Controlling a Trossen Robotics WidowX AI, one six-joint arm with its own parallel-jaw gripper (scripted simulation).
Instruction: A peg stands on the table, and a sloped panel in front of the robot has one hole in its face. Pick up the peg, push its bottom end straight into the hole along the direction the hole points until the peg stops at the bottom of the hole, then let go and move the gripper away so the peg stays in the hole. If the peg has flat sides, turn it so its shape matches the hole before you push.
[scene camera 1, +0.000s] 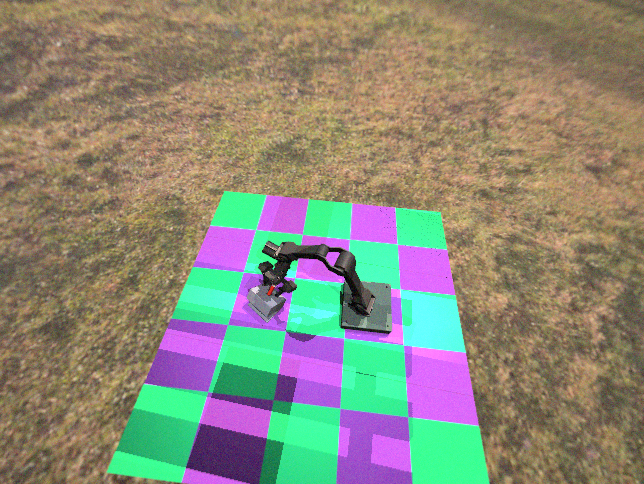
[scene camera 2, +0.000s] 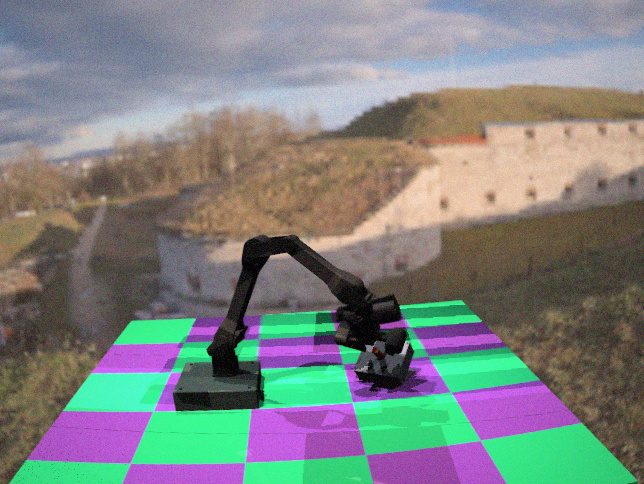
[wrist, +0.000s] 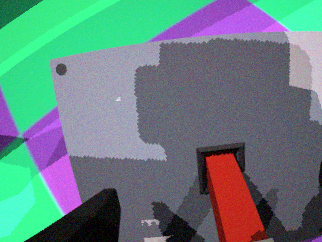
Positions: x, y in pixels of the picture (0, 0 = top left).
Labels:
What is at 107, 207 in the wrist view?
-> My gripper.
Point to my gripper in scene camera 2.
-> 379, 352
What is my gripper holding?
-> Nothing.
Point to a grey sloped panel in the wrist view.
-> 133, 116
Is my gripper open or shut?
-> Open.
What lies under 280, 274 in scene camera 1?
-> My gripper.

